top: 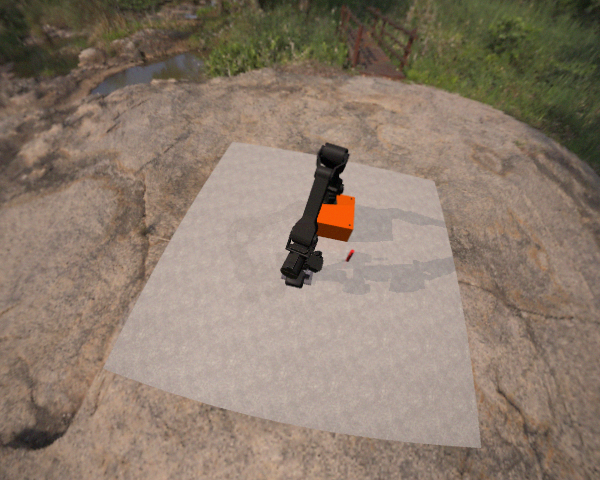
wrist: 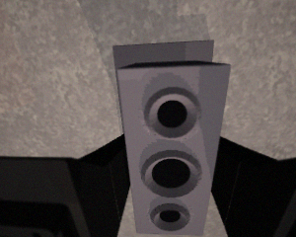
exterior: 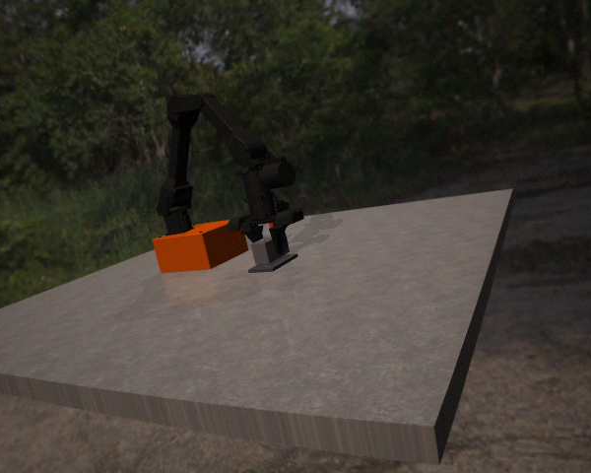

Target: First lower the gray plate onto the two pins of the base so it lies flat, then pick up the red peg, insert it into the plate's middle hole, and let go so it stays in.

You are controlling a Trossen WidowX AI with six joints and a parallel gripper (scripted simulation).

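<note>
Right now the gray plate is 30 mm above my gripper tip. From my gripper tip the other things lie so: base 20 mm below; then red peg 70 mm behind, 220 mm to the left, 10 mm above.
</note>
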